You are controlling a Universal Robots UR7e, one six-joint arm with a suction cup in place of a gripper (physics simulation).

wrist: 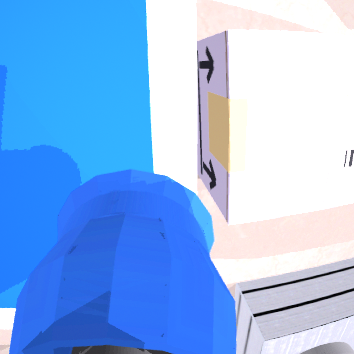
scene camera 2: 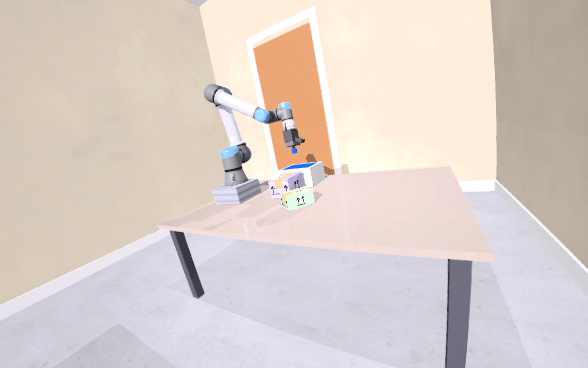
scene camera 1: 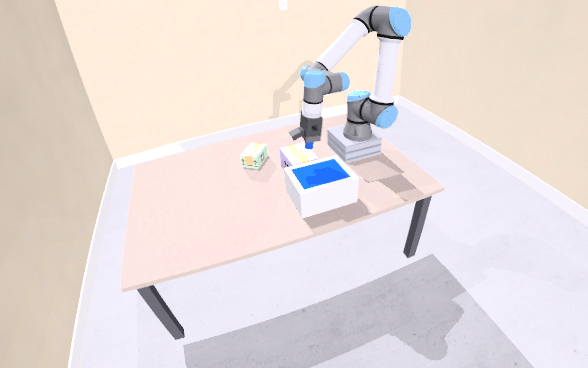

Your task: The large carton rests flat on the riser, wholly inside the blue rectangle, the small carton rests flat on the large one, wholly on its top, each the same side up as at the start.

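The large purple carton (scene camera 1: 294, 151) (scene camera 2: 295, 183) (wrist: 295, 125) is on the table right beside the white riser (scene camera 1: 327, 198) (scene camera 2: 315, 175) (wrist: 173, 85), off the blue rectangle (scene camera 1: 322, 172) (scene camera 2: 301, 166) (wrist: 75, 75). Its side arrows point up in scene camera 2; whether it leans slightly is hard to tell. The small green carton (scene camera 1: 254, 157) (scene camera 2: 300, 199) stands on the table close to the large one. My suction cup (scene camera 1: 309, 145) (scene camera 2: 294, 150) (wrist: 135, 192) hangs in the air above the riser's edge, apart from both cartons, and holds nothing. The riser partly hides the large carton in scene camera 1.
The arm's grey base block (scene camera 1: 352, 146) (scene camera 2: 237, 192) (wrist: 300, 295) stands on the table (scene camera 1: 200, 215) (scene camera 2: 390, 210) near the riser and the large carton. A wall rises behind the table in scene camera 1.
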